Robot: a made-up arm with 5 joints. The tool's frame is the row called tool. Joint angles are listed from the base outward. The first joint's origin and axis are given. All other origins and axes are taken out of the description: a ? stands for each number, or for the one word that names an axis. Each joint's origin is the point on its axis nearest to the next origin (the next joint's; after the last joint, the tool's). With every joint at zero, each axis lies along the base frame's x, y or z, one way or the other. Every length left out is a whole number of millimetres.
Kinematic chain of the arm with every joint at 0, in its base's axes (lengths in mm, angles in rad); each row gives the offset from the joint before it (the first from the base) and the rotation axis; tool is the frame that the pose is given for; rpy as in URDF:
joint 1: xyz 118 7 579 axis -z
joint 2: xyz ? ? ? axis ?
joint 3: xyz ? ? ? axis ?
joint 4: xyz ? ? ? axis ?
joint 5: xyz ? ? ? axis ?
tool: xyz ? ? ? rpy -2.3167 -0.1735 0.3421
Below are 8 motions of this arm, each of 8 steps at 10 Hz.
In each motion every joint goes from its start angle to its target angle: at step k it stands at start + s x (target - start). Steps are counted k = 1, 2, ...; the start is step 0. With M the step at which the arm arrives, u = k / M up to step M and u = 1 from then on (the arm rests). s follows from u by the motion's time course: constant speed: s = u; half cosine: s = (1 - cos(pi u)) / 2; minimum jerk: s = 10 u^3 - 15 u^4 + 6 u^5.
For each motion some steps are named. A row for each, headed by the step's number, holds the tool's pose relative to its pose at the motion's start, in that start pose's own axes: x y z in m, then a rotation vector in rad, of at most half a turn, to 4 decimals.
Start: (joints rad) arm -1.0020 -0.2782 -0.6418 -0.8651 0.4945
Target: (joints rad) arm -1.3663 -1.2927 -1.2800 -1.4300 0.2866
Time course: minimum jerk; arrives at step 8
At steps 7, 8:
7: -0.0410 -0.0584 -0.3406 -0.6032 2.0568 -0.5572
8: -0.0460 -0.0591 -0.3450 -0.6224 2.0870 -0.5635

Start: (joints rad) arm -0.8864 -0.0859 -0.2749 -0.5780 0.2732
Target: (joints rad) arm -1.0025 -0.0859 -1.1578 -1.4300 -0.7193
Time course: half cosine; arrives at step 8
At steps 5, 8:
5: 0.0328 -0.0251 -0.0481 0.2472 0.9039 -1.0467
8: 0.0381 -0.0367 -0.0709 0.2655 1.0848 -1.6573

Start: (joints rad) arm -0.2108 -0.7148 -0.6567 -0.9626 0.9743
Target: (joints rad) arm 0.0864 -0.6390 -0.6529 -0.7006 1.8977
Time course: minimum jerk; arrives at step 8
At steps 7, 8:
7: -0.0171 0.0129 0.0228 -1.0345 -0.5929 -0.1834
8: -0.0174 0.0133 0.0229 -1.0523 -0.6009 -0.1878

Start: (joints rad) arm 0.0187 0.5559 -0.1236 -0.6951 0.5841
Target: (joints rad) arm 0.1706 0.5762 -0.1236 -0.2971 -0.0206
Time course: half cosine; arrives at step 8
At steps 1, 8:
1: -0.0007 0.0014 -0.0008 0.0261 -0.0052 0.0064
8: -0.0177 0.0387 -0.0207 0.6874 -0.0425 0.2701

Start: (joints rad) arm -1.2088 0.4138 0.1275 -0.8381 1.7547
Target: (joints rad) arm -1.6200 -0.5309 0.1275 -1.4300 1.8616
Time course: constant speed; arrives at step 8
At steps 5, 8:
5: -0.0701 0.0504 -0.1098 -0.0446 0.7355 0.6476
8: -0.1427 0.0768 -0.1412 0.0743 1.1216 1.0753

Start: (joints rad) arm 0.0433 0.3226 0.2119 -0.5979 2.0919
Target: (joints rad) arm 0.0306 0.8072 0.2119 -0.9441 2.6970
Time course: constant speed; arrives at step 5
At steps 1, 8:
1: 0.0141 -0.0153 0.0066 -0.1141 -0.0473 -0.0108
8: 0.0518 -0.0852 0.0357 -0.5827 -0.2052 -0.0571

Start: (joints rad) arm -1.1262 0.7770 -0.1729 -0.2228 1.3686
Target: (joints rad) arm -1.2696 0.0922 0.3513 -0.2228 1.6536
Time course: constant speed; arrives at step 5
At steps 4, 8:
4: -0.1015 -0.0305 -0.0418 -0.3045 0.0662 0.0271
8: -0.1274 -0.0402 -0.0423 -0.3779 0.0848 0.0388

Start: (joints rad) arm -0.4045 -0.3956 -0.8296 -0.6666 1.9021
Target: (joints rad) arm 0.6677 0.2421 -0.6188 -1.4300 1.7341
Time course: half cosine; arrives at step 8
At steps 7, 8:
7: -0.1087 0.0727 0.2140 -0.8671 -0.1158 -0.1008
8: -0.1159 0.0835 0.2187 -0.9011 -0.1223 -0.1037

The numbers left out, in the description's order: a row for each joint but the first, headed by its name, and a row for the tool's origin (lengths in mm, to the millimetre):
joint 2: xyz 45 -22 0, axis +y
joint 3: xyz 50 0 204, axis +y
joint 4: xyz 122 0 -19, axis +y
joint 5: xyz -13 0 -2, axis -x
tool: xyz 0 14 9

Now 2 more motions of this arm.
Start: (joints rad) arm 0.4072 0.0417 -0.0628 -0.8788 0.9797
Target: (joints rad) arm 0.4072 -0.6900 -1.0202 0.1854 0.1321
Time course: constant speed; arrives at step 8
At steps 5, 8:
5: -0.0278 0.0185 -0.1873 0.3419 0.5470 -0.1162
8: -0.1167 0.0036 -0.2805 0.5209 0.8562 -0.2841

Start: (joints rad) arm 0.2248 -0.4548 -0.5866 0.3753 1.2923
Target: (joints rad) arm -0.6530 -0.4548 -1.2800 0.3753 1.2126
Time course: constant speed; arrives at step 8
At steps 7, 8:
7: -0.0368 -0.0005 -0.0553 0.3887 0.9034 -0.2582
8: -0.0439 0.0043 -0.0569 0.4763 1.0207 -0.2796

